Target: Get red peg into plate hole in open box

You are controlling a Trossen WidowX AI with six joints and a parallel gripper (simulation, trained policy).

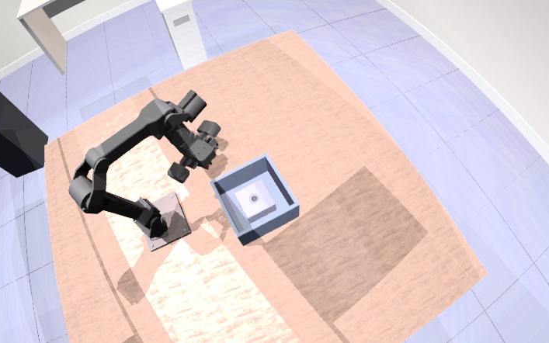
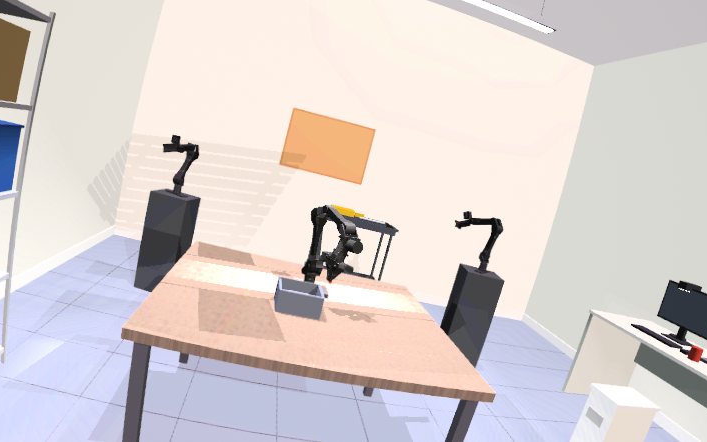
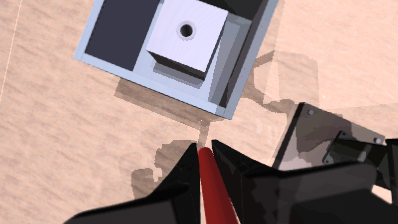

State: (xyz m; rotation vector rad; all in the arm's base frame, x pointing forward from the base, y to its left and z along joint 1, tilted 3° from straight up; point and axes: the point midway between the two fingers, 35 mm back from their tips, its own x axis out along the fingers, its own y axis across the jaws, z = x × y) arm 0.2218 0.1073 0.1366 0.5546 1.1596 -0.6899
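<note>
My gripper tip is now 11 cm to the left of the plate, 10 cm short of it and 8 cm above it. From my gripper tip the other things lie so: grey box (11 cm to the right, 10 cm below, 10 cm ahead); then red peg (3 cm above, 1 cm to the left, 1 cm behind).
</note>
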